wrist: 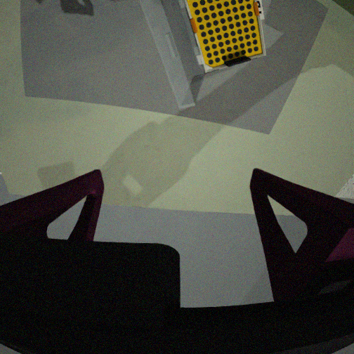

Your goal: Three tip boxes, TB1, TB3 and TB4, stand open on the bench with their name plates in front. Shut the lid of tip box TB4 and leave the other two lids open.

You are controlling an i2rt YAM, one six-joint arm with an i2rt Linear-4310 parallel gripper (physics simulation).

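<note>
A tip box (227, 32) with a yellow rack full of dark holes shows at the top of the wrist view, cut off by the upper edge. Its translucent grey lid (170, 50) stands open on the left side of the rack. A white name plate (260, 10) shows in part at the box's upper right; its label is cut off, so I cannot tell which box this is. The other two tip boxes cannot be made out. My gripper (176, 177) is open, with nothing between its fingers, and appears well below the box and lid in the view.
The box stands on a dark grey mat (100, 75), which lies on a pale green surface (235, 175). A dark object (77, 6) shows in part at the upper left edge. Shadows fall across both surfaces. A grey area lies behind the fingers at the bottom.
</note>
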